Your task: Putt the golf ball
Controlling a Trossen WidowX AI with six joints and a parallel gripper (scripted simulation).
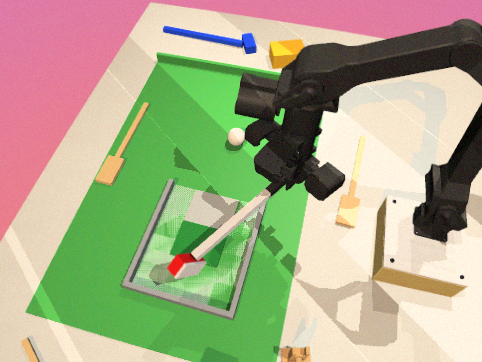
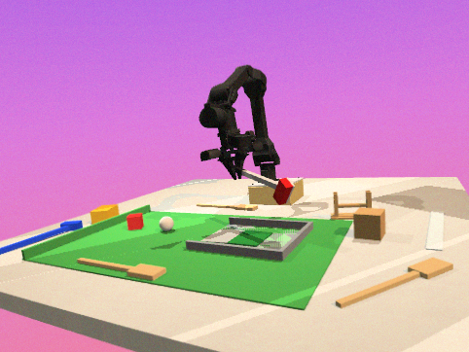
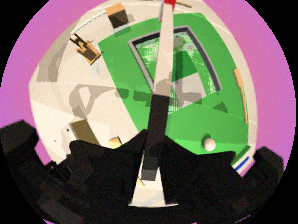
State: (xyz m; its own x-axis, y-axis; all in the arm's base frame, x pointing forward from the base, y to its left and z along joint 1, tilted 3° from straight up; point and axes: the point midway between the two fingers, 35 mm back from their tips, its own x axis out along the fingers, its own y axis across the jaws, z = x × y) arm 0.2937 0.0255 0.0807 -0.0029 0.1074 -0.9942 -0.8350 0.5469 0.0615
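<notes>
My gripper tip is now 10 cm to the right of the red putter, 6 cm short of it and 1 cm below it. Also, from my gripper tip: white golf ball (17 cm to the right, 14 cm ahead, 10 cm below); green mat (19 cm ahead, 13 cm below, 5 cm to the right); red cube (30 cm to the right, 14 cm ahead, 11 cm below).
</notes>
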